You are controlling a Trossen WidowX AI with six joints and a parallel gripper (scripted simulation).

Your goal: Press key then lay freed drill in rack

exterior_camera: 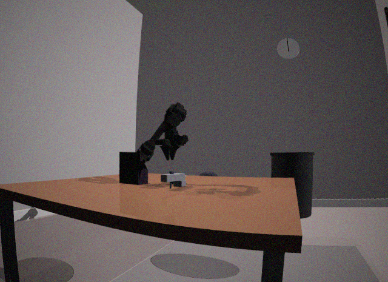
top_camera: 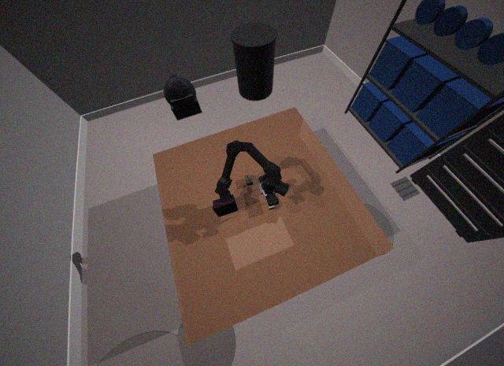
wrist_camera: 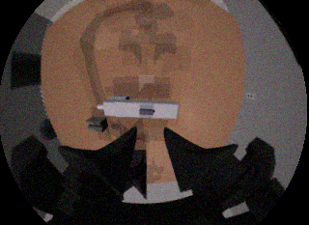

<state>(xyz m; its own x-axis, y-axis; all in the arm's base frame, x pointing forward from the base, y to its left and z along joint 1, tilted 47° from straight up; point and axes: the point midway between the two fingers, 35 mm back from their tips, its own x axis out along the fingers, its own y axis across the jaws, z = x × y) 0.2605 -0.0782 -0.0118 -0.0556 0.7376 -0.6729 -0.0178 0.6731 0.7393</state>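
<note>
The drill is 9 cm to the left of my gripper tip and 9 cm below it. Also, from my gripper tip: thin dark pin: 9 cm below; then greenish rack: 8 cm behind, 19 cm to the left, 12 cm below; then light grey block: 3 cm to the left, 10 cm below.
</note>
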